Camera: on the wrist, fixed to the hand. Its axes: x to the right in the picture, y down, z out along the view.
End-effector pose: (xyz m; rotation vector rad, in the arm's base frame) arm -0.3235 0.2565 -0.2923 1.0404 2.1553 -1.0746
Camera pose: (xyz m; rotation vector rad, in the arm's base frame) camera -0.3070 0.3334 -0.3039 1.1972 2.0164 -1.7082
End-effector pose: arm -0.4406 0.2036 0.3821 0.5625 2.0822 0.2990
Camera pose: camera -0.4877 0.2610 0.4105 0.7656 2.2182 -0.2780
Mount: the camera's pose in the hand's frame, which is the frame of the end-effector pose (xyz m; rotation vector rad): 0.0299 0.0486 -0.0553 0.5055 0.0398 -0.0838
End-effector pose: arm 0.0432 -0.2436 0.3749 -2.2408 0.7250 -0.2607
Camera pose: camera 0.0256 -0.3210 0.3775 -1.7883 0.5151 -0.4741
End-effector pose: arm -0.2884 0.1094 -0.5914 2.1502 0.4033 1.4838
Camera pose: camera -0.3307 0.0964 -0.5254 2.4420 0.9575 1.4959
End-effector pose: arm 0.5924 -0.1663 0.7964 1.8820 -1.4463 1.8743
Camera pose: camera 0.5140 -0.1713 0.8085 -1.8819 0.8462 -2.1973
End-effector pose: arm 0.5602 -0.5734 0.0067 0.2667 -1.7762 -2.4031
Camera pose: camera 0.5439 -0.6456 0.0356 0.4443 -2.3688 -1.9373
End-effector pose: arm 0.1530 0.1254 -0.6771 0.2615 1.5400 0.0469
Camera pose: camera 0.1058 0.1860 -0.6974 0.5972 1.5833 -0.4102
